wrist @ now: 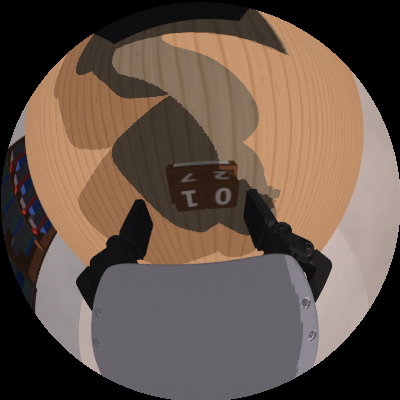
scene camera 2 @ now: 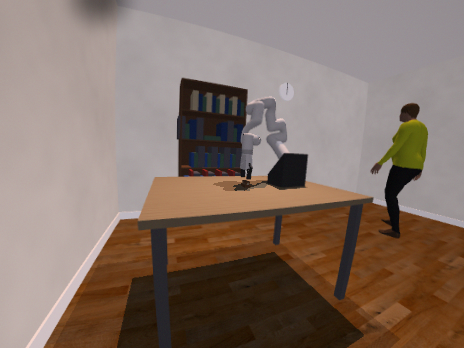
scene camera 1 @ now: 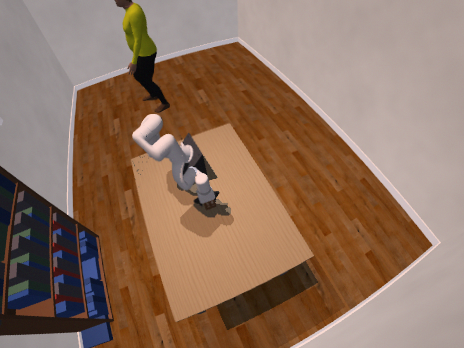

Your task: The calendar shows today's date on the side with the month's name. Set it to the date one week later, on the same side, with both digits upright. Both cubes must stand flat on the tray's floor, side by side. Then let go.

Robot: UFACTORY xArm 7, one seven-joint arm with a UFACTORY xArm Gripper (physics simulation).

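Observation:
The calendar is a small dark brown tray (scene camera 1: 210,204) (scene camera 2: 245,184) (wrist: 170,176) on the table. In the wrist view two brown cubes stand side by side at it: the left cube (wrist: 190,198) shows a large 1 and a foreshortened 7, and the right cube (wrist: 223,196) shows a large 0 and a foreshortened 2. The digits look upside down from this camera. A pale strip runs along the tray's upper edge; the month's name is not readable. My gripper (scene camera 1: 207,198) (scene camera 2: 246,177) (wrist: 195,207) is wide open and empty, just above the calendar, its fingers left and right of the cubes in the wrist view.
The calendar stands on a wooden table (scene camera 1: 240,240) (scene camera 2: 225,202). The arm's black base (scene camera 2: 290,171) stands on the table near the calendar. A bookshelf (scene camera 1: 51,240) (scene camera 2: 181,100) stands beyond one side of the table. A person in a yellow-green top (scene camera 1: 140,35) (scene camera 2: 412,142) stands off the table.

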